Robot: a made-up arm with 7 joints.
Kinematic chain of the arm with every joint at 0, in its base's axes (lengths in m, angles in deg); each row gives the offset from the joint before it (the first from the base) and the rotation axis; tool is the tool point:
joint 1: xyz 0 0.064 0 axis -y
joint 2: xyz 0 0.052 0 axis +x
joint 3: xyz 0 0 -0.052 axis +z
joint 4: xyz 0 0 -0.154 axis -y
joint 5: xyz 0 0 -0.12 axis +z
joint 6: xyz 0 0 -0.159 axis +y
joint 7: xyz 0 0 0 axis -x
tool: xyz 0 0 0
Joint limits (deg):
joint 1: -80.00..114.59
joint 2: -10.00..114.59
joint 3: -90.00..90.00
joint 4: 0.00..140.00
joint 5: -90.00..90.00
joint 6: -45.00..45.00
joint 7: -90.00..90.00
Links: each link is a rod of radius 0.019 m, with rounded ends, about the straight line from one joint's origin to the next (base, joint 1, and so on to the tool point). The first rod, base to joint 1, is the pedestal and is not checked.
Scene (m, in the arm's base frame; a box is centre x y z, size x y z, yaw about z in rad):
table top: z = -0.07
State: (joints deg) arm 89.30 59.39 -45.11 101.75 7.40 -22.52 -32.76
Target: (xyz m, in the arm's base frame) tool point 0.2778 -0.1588 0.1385
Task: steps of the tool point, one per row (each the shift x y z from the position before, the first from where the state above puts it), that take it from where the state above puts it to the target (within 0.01 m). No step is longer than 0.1 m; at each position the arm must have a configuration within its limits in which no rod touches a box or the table.
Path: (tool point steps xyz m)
1: 0.0332 -0.0434 -0.0038
2: 0.0228 -0.0564 -0.0068
3: 0.0086 -0.0657 -0.0100
4: -0.0075 -0.0700 -0.0136
5: -0.0242 -0.0692 -0.0171

